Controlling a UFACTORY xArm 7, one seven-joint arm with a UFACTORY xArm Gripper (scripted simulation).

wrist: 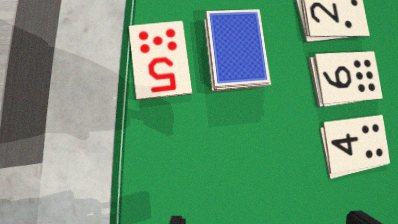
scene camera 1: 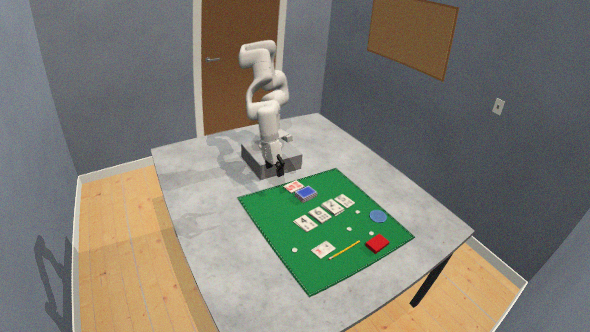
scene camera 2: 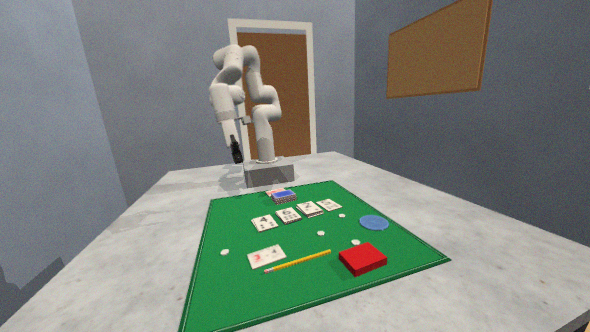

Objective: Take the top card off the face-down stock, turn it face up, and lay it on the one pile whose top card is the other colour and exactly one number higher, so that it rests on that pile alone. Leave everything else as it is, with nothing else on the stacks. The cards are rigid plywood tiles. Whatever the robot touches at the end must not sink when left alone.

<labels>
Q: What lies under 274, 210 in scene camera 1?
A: A green mat.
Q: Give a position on a green mat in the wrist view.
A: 259, 148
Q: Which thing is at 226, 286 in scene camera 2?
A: A green mat.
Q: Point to a red box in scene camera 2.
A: At 363, 258
</labels>
